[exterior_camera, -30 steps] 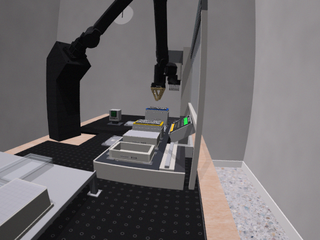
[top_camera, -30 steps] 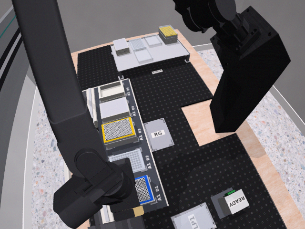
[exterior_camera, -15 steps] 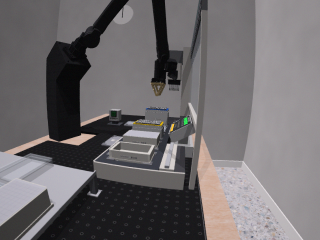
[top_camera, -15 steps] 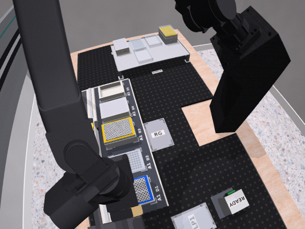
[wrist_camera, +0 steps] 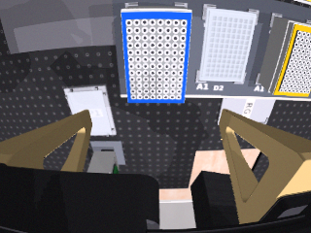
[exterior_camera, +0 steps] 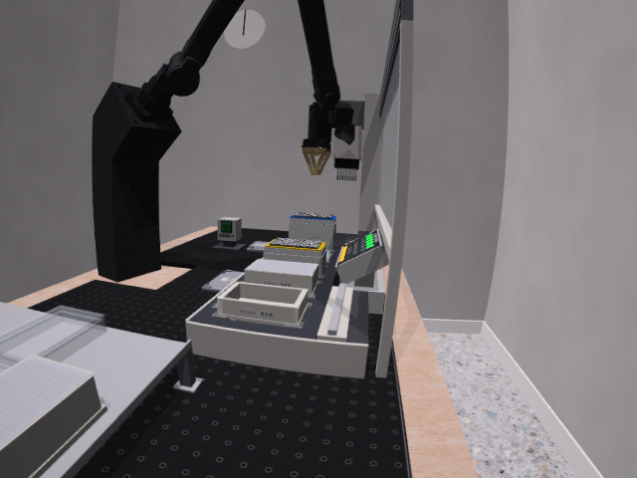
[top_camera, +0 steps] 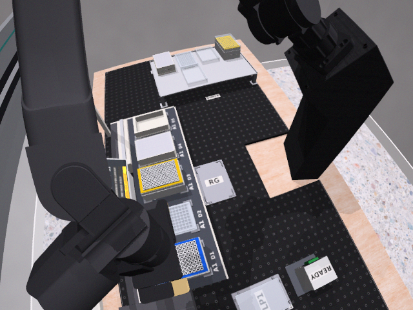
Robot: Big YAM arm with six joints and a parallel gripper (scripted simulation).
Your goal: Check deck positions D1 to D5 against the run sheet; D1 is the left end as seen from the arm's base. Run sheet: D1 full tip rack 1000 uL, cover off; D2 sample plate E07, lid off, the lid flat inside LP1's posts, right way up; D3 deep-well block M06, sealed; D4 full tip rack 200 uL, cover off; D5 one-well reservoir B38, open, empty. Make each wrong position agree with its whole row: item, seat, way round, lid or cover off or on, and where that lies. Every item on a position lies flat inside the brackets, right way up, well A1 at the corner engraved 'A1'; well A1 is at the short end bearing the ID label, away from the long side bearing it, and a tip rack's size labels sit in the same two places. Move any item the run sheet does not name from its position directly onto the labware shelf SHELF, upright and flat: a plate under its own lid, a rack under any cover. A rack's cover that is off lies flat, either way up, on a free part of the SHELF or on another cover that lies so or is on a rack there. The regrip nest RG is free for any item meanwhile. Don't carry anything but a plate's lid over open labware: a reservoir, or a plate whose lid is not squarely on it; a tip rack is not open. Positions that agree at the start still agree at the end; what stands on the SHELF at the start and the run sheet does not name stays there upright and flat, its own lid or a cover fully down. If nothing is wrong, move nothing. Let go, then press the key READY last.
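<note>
Right now my hand is 25 cm to the left of the yellow-rimmed tip rack, 18 cm above it and 4 cm past it. Round my hand: blue-rimmed tip rack 15 cm below, 1 cm to the right, 1 cm behind; then clear well plate 22 cm below, 12 cm to the right, 2 cm behind; then pipetting head 21 cm to the left, 11 cm above, 10 cm ahead.
</note>
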